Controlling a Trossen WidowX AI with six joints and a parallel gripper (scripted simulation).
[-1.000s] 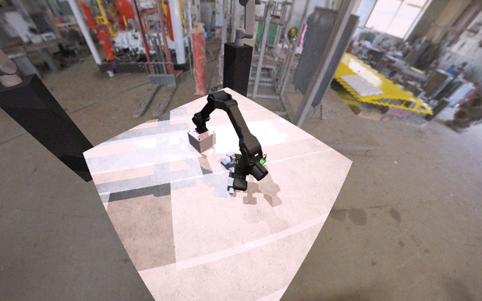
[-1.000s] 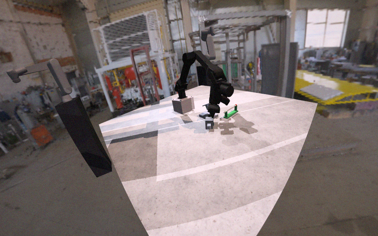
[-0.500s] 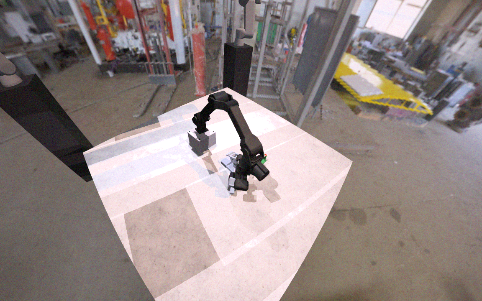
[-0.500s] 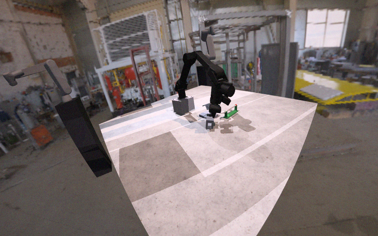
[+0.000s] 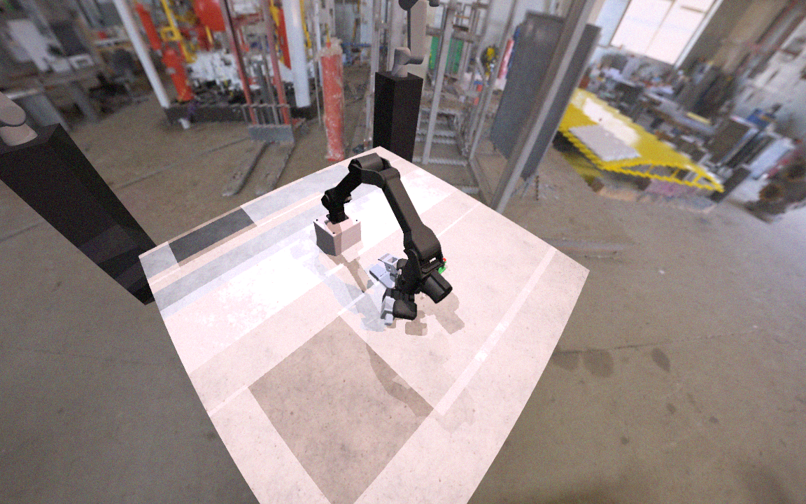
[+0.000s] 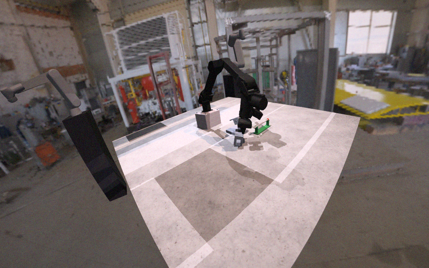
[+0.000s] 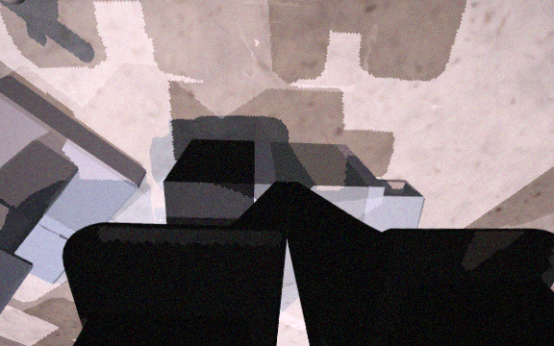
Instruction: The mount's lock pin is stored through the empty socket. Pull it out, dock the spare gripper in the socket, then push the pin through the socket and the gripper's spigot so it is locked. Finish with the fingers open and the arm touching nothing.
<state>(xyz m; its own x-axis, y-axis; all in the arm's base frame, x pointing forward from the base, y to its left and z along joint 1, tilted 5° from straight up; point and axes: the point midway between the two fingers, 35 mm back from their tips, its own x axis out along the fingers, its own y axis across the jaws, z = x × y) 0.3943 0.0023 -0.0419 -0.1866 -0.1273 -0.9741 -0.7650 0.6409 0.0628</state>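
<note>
Right now the spare gripper is 1 cm behind my gripper tip, 3 cm to the right of it and 2 cm below it. Also, from my gripper tip: socket (12 cm behind, 6 cm to the left); then green stand (4 cm behind, 18 cm to the left, 3 cm below).
</note>
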